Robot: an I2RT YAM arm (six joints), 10 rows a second.
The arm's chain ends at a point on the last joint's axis. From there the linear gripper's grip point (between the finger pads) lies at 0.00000 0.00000 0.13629 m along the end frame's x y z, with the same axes.
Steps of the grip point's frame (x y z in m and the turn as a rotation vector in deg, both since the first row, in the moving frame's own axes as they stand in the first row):
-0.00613, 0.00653, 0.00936, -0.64, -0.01, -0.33
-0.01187, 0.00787, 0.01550, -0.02, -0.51, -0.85
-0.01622, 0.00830, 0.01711, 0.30, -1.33, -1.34
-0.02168, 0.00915, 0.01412, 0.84, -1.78, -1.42
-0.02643, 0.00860, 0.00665, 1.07, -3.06, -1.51
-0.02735, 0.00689, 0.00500, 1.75, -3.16, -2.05
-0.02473, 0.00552, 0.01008, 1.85, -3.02, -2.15
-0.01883, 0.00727, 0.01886, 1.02, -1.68, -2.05
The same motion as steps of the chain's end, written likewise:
-0.00611, 0.00501, 0.00937, -0.64, -0.01, -0.33
-0.01066, 0.00781, 0.01551, -0.02, -0.51, -0.85
-0.01305, 0.00898, 0.01715, 0.30, -1.33, -1.34
-0.01742, 0.01110, 0.01420, 0.84, -1.78, -1.42
-0.01912, 0.01105, 0.00687, 1.07, -3.06, -1.51
-0.01977, 0.01091, 0.00527, 1.75, -3.16, -2.05
-0.01747, 0.00978, 0.01034, 1.85, -3.02, -2.15
-0.01479, 0.00962, 0.01894, 1.02, -1.68, -2.05

